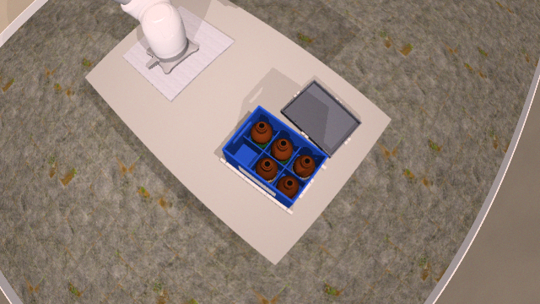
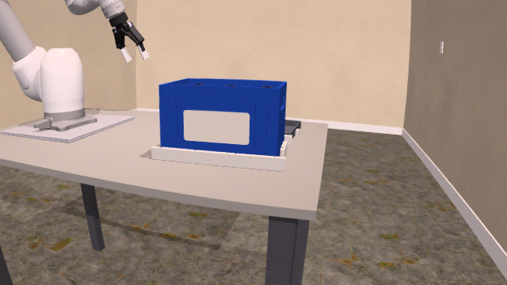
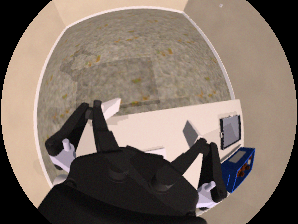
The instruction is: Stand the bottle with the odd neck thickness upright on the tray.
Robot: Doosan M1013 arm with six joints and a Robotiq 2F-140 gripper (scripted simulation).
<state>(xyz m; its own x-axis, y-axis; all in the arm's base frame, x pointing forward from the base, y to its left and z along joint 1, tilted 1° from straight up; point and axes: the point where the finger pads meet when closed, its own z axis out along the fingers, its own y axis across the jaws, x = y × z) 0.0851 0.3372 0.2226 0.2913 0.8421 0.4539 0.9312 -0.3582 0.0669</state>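
My gripper is now 57 cm short of the crate, 37 cm to the left of it and 15 cm above it. Also, from my hand: bottle 67 cm ahead, 40 cm to the right, 14 cm below; dark grey tray 57 cm ahead, 22 cm below, 11 cm to the right.
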